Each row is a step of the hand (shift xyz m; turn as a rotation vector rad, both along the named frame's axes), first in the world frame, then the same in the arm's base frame.
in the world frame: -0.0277 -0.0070 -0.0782 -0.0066 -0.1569 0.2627
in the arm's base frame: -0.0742 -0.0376 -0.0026 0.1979 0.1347 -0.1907
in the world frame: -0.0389 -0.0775 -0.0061 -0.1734 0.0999 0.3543
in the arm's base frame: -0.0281 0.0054 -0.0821 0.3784 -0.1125 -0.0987
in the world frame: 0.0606 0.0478 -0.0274 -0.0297 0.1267 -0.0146
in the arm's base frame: -0.0145 0.0199 0.0781 0.0291 -0.0921 0.0884
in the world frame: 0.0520 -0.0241 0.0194 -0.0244 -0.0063 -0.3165
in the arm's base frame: 0.0070 0.0599 0.0049 -0.2992 -0.0905 0.0555
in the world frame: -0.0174 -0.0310 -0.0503 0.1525 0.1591 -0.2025
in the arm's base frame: -0.0563 -0.0105 -0.0226 -0.1502 -0.0006 0.2589
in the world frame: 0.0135 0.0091 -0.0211 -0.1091 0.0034 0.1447
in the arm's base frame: -0.0179 0.0017 0.0197 0.1451 -0.0588 -0.0914
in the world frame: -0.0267 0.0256 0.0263 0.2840 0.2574 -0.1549
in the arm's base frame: 0.0349 -0.0290 -0.0004 -0.0824 0.0700 0.3990
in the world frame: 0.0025 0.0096 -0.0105 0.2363 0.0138 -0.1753
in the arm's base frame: -0.0070 -0.0052 0.0115 -0.1770 0.1488 0.1825
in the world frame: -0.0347 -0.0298 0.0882 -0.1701 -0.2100 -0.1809
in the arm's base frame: 0.0760 0.0067 -0.0636 -0.2271 -0.0772 -0.2196
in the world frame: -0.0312 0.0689 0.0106 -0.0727 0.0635 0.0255
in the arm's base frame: 0.0343 -0.0583 0.0354 0.0494 -0.0866 0.0047
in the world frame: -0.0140 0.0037 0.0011 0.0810 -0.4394 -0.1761
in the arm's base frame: 0.0032 -0.0133 -0.0050 -0.3134 0.2486 -0.2657
